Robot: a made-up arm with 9 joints. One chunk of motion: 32 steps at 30 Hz.
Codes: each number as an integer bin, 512 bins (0 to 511) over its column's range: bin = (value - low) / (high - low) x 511, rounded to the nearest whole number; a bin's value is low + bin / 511 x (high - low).
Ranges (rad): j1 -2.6..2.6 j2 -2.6..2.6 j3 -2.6..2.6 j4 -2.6..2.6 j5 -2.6..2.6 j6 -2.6..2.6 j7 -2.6..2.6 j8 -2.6..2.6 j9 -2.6..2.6
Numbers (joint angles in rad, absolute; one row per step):
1: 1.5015 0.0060 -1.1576 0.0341 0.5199 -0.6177 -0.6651 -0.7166 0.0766
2: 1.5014 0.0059 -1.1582 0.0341 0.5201 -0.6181 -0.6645 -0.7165 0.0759
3: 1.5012 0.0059 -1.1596 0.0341 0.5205 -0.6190 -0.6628 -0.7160 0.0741
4: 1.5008 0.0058 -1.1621 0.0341 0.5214 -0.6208 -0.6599 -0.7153 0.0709
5: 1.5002 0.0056 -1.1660 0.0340 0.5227 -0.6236 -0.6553 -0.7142 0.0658
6: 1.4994 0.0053 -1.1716 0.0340 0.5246 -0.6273 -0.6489 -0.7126 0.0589
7: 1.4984 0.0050 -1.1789 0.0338 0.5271 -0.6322 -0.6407 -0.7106 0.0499
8: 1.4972 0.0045 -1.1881 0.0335 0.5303 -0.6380 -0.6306 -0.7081 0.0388
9: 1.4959 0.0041 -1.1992 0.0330 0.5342 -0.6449 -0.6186 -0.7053 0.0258
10: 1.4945 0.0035 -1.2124 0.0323 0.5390 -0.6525 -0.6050 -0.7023 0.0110
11: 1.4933 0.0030 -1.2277 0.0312 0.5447 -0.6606 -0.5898 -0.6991 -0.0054
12: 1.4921 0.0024 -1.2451 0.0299 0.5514 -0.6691 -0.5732 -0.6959 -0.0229
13: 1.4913 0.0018 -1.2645 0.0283 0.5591 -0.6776 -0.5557 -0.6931 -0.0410
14: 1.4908 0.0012 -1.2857 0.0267 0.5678 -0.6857 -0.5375 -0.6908 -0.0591
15: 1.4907 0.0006 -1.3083 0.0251 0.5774 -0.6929 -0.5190 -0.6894 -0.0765
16: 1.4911 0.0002 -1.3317 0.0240 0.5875 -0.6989 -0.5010 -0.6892 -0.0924
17: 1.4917 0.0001 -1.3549 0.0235 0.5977 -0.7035 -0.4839 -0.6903 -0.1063
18: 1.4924 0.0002 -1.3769 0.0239 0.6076 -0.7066 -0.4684 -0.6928 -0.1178
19: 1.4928 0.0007 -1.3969 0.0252 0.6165 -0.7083 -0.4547 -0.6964 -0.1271
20: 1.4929 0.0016 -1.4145 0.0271 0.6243 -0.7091 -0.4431 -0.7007 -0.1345
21: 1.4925 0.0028 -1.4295 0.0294 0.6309 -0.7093 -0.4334 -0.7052 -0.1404
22: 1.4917 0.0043 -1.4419 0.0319 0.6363 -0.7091 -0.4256 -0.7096 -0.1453
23: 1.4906 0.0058 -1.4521 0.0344 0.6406 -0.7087 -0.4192 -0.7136 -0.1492
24: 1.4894 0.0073 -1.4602 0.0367 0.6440 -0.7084 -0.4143 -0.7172 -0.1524
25: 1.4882 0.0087 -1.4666 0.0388 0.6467 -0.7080 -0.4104 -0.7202 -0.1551
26: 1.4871 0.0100 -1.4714 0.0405 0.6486 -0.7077 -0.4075 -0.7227 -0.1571
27: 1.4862 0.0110 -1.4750 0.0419 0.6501 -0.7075 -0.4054 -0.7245 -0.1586
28: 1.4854 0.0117 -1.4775 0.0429 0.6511 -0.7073 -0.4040 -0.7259 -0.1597
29: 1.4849 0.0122 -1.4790 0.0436 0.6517 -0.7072 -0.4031 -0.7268 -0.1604
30: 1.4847 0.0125 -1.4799 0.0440 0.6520 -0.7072 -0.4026 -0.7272 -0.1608
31: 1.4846 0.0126 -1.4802 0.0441 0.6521 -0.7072 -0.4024 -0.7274 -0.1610
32: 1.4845 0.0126 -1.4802 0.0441 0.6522 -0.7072 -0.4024 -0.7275 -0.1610
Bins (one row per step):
1: 403 256 142 259 307 195 190 185 263
2: 403 256 142 259 307 195 190 185 263
3: 403 256 142 259 307 195 190 185 263
4: 403 256 141 259 307 194 191 185 262
5: 403 256 141 259 307 194 191 185 262
6: 403 256 140 259 307 194 192 185 261
7: 403 256 140 259 307 193 193 186 260
8: 403 256 139 259 308 193 194 186 259
9: 403 256 138 259 308 192 195 186 258
10: 402 256 136 259 308 191 196 186 257
11: 402 256 135 259 309 191 198 187 255
12: 402 256 133 258 310 190 199 187 253
13: 402 256 131 258 310 189 201 187 251
14: 402 256 129 258 311 188 203 188 250
15: 402 256 127 258 312 187 204 188 248
16: 402 256 125 258 313 187 206 188 246
17: 402 256 122 258 314 186 208 188 245
18: 402 256 120 258 315 186 209 187 244
19: 402 256 118 258 316 186 211 187 243
20: 402 256 116 258 317 186 212 187 242
21: 402 256 115 258 317 186 213 186 242
22: 402 256 114 259 318 186 214 186 241
23: 402 256 113 259 318 186 214 185 241
24: 402 256 112 259 319 186 215 185 241
25: 402 256 111 259 319 186 215 185 240
26: 402 256 111 259 319 186 215 184 240
27: 402 257 111 260 319 186 216 184 240
28: 401 257 110 260 319 186 216 184 240
29: 401 257 110 260 320 186 216 184 240
30: 401 257 110 260 320 186 216 184 240
31: 401 257 110 260 320 186 216 184 240
32: 401 257 110 260 320 186 216 184 240

